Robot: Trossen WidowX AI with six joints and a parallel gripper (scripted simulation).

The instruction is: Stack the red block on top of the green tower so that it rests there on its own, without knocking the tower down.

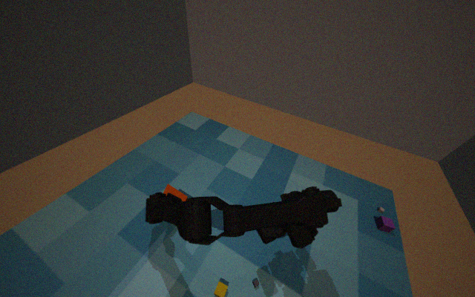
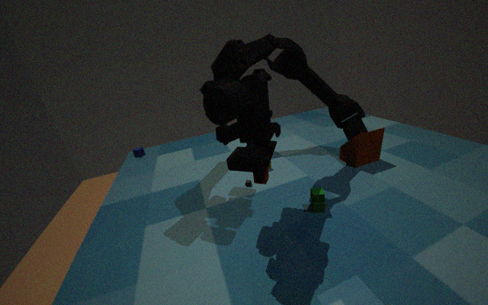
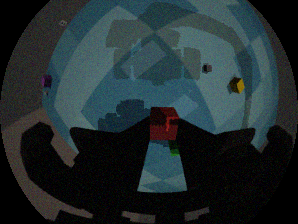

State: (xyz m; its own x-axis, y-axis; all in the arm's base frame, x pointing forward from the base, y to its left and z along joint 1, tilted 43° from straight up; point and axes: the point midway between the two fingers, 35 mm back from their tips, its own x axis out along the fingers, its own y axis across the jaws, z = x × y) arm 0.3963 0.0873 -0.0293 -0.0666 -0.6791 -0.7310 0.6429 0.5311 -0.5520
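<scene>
My gripper tip is now 120 mm past the green block, 70 mm above it and 40 mm to the right of it. Round my gripper tip: yellow block: 210 mm to the right, 100 mm behind, 90 mm below; red block: 10 mm above; dark cube: 140 mm to the right, 100 mm below, 10 mm behind.
</scene>
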